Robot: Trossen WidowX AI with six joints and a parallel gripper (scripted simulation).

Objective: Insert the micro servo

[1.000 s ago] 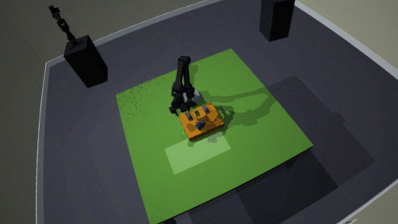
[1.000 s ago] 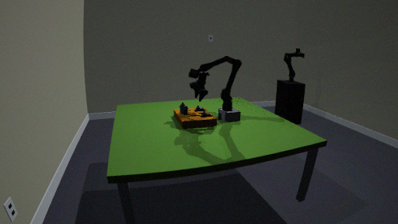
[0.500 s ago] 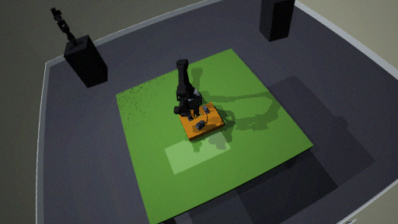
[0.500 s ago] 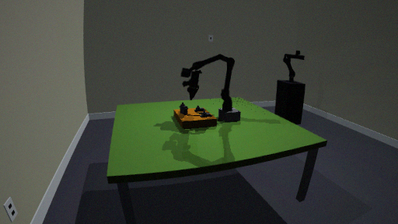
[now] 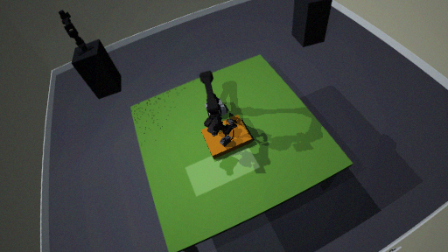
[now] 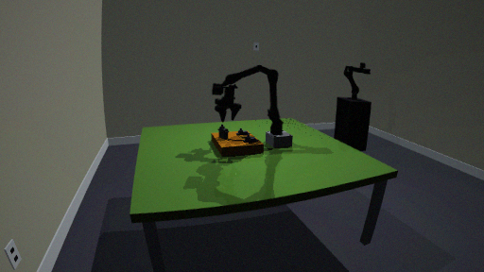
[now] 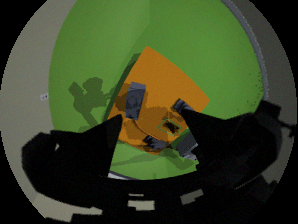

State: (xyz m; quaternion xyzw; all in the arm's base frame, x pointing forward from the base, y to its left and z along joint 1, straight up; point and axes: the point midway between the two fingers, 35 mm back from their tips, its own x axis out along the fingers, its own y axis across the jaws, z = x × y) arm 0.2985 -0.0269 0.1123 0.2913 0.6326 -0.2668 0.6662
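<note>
Now: gripper tip 50 mm to the right of the orange deck and 120 mm above it.
</note>
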